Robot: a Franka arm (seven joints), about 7 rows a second.
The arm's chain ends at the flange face. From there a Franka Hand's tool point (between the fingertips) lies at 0.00 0.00 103.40 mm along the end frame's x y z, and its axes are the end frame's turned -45 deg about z.
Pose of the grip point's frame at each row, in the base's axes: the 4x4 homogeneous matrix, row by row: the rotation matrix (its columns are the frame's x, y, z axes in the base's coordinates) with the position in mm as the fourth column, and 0 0 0 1 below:
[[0.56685 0.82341 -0.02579 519.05], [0.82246 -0.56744 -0.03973 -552.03], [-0.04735 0.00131 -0.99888 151.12], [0 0 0 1]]
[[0.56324 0.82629 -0.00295 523.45], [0.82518 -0.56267 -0.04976 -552.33], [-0.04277 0.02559 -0.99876 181.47], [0 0 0 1]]
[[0.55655 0.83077 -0.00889 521.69], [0.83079 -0.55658 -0.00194 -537.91], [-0.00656 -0.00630 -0.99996 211.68], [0 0 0 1]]
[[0.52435 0.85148 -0.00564 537.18], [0.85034 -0.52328 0.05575 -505.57], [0.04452 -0.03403 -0.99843 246.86], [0 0 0 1]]
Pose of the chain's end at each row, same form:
[[0.98306 0.18142 -0.02579 521.72], [0.18033 -0.98281 -0.03973 -547.92], [-0.03256 0.03441 -0.99888 254.40], [0 0 0 1]]
[[0.98255 0.18600 -0.00295 523.76], [0.18562 -0.98136 -0.04976 -547.18], [-0.01215 0.04834 -0.99876 284.74], [0 0 0 1]]
[[0.98098 0.19390 -0.00889 522.61], [0.19390 -0.98102 -0.00194 -537.71], [-0.00909 0.00018 -0.99996 315.08], [0 0 0 1]]
[[0.97286 0.23132 -0.00564 537.76], [0.23127 -0.97130 0.05575 -511.33], [0.00742 -0.05554 -0.99843 350.10], [0 0 0 1]]

